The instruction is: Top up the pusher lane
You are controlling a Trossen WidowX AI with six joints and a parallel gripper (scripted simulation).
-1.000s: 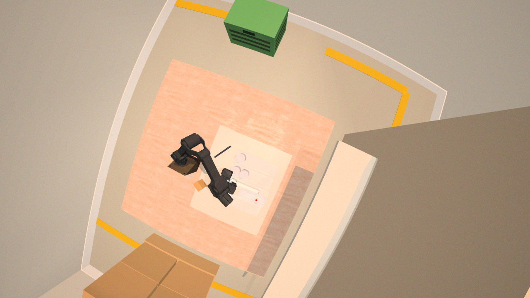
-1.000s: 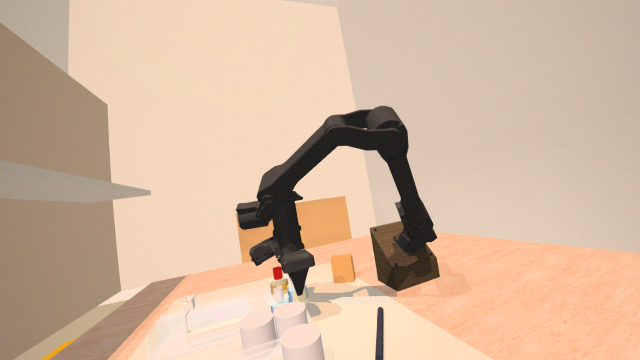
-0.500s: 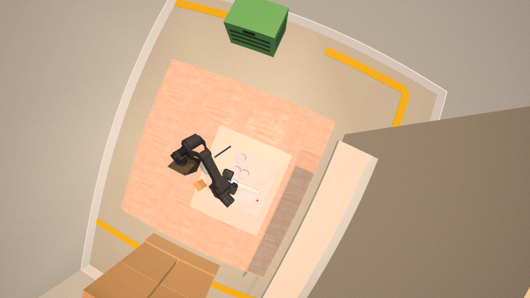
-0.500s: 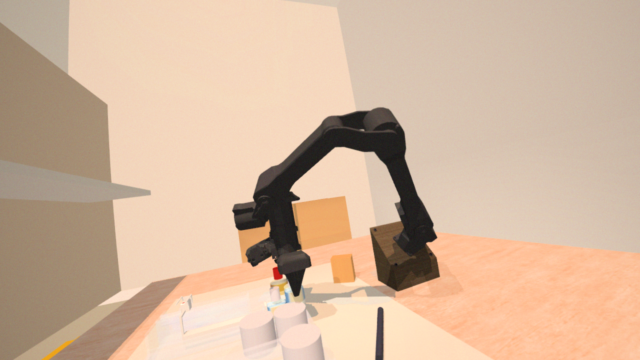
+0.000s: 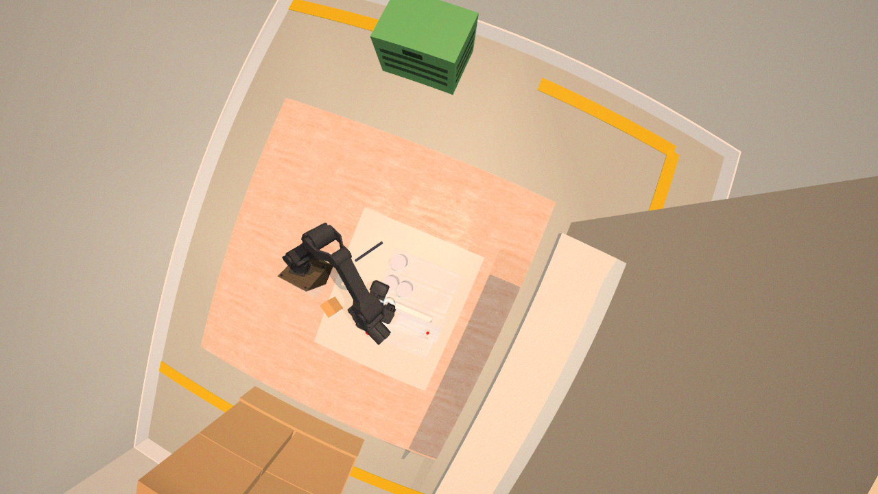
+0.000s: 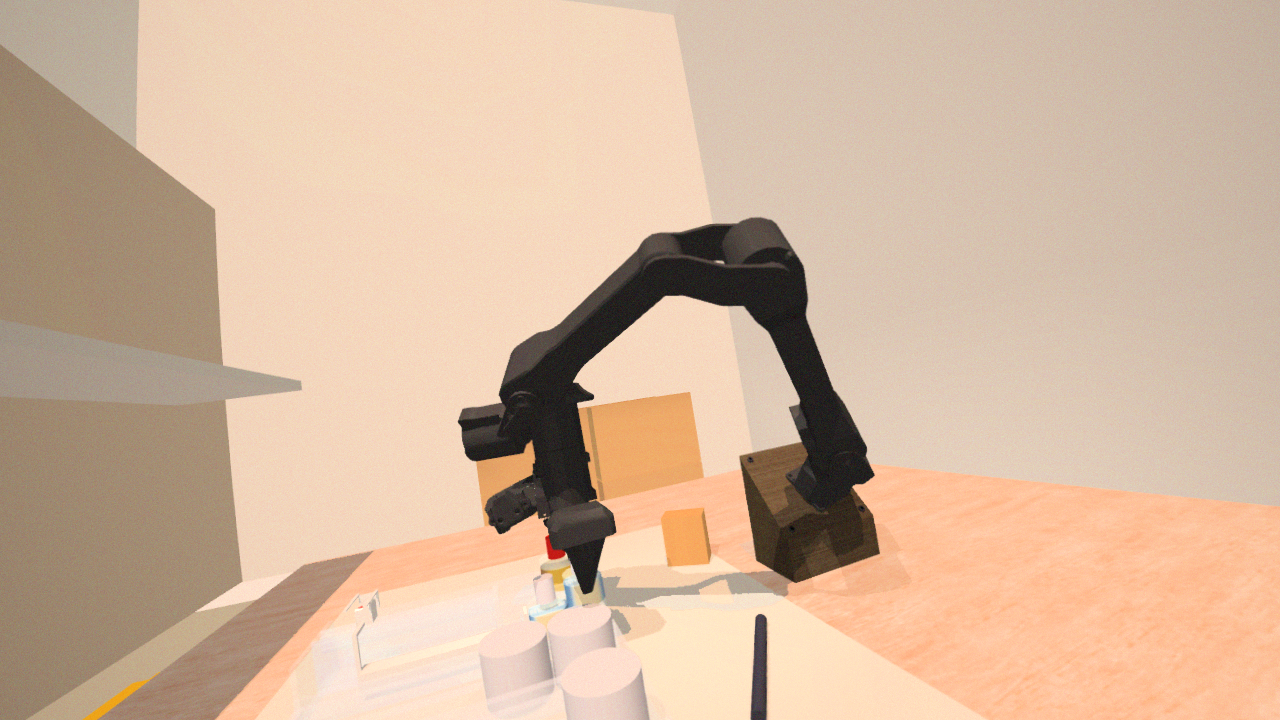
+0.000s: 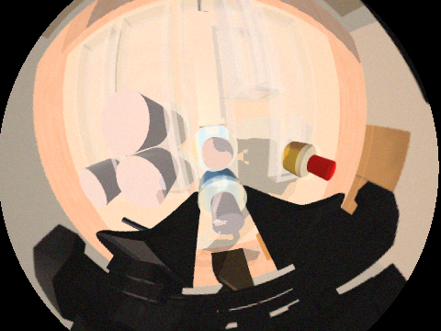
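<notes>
The clear pusher lane lies 150 mm ahead of my gripper tip, 40 mm to the right of it and 30 mm below it. Round my gripper tip: black rod: 100 mm behind, 170 mm to the left, 40 mm below; then shelf: 510 mm ahead, 70 mm to the right, 320 mm above; then pusher plate: 150 mm ahead, 50 mm to the right.
</notes>
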